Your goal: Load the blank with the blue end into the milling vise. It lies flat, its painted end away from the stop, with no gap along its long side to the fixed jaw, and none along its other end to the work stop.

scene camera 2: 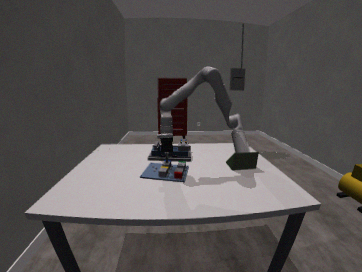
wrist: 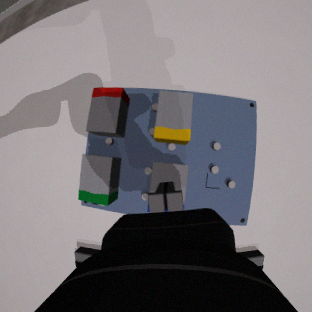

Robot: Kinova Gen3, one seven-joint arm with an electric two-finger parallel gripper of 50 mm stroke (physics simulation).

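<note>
The blank with the blue end lies on the blue plate. In the wrist view small bits of its blue end show on both sides of the fingers, which hide the rest of that end. My gripper points down over this blank with its two fingers together, shut, and nothing shows between them. Whether the fingertips touch the blank I cannot tell. The milling vise stands behind the plate in the scene view, partly hidden by the gripper; its jaws and work stop are too small to make out.
Blanks with a yellow end, a red end and a green end lie on the plate. Short round pegs stand on it. A dark green wedge-shaped block is by the arm's base. A red cabinet stands behind the table.
</note>
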